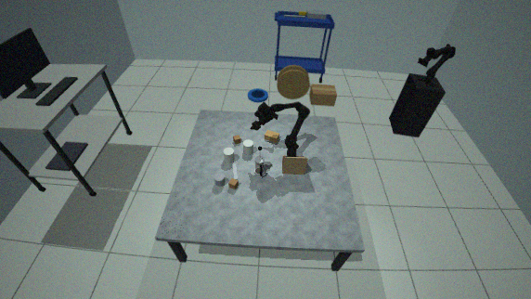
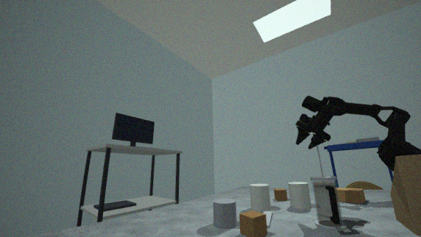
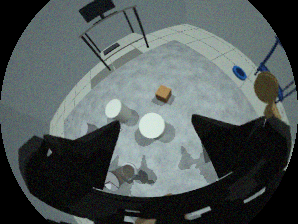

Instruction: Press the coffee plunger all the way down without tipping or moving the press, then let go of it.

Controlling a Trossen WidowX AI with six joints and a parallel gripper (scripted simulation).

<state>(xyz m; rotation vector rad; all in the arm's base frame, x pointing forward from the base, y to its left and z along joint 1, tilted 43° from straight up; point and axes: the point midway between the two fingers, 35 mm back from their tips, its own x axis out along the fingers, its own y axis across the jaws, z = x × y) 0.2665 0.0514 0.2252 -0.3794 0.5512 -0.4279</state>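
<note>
Right now my gripper tip is 100 mm past the coffee press, 230 mm to the right of it and 130 mm above it.
</note>
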